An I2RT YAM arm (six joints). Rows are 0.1 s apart.
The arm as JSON. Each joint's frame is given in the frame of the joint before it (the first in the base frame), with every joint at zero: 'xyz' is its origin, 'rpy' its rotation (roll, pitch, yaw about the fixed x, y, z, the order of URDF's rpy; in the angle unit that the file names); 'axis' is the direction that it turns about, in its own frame. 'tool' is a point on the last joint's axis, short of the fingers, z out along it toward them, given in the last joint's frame.
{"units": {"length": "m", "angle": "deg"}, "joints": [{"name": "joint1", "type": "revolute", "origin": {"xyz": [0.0, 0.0, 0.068], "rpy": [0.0, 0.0, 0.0]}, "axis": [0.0, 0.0, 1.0]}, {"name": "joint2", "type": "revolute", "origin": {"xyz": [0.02, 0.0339, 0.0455], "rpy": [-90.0, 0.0, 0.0]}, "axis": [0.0, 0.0, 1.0]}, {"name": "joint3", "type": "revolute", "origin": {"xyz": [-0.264, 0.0, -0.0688], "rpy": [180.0, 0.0, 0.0]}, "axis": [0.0, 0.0, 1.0]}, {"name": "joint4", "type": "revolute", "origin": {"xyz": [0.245, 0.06, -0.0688], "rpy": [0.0, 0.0, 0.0]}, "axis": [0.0, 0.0, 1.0]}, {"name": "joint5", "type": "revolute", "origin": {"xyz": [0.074, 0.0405, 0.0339], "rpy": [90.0, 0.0, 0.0]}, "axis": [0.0, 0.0, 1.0]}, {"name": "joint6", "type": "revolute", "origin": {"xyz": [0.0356, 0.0, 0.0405], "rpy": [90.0, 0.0, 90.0]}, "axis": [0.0, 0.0, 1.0]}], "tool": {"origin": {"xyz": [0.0, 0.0, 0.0], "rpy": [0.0, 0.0, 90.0]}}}
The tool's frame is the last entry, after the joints.
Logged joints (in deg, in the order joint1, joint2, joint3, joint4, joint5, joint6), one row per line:
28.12, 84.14, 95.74, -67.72, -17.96, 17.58
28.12, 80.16, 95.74, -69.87, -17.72, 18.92
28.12, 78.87, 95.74, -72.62, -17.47, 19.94
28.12, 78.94, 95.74, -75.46, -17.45, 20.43
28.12, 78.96, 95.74, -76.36, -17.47, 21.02
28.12, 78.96, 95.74, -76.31, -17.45, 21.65
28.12, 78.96, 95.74, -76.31, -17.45, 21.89
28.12, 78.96, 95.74, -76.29, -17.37, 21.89
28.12, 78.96, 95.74, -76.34, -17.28, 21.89
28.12, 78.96, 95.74, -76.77, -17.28, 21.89
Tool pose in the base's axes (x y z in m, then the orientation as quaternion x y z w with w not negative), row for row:
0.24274, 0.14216, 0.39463, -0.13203, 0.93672, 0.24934, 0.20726
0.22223, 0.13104, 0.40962, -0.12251, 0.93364, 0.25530, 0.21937
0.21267, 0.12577, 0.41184, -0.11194, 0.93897, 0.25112, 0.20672
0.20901, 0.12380, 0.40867, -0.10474, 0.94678, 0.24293, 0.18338
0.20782, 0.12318, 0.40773, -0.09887, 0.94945, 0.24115, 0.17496
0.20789, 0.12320, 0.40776, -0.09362, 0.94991, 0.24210, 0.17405
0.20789, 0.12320, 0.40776, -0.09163, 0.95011, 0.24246, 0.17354
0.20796, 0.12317, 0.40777, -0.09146, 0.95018, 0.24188, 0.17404
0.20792, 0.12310, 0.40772, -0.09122, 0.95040, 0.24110, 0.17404
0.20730, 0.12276, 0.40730, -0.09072, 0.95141, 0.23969, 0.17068
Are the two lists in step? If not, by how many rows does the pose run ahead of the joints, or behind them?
They are in step.
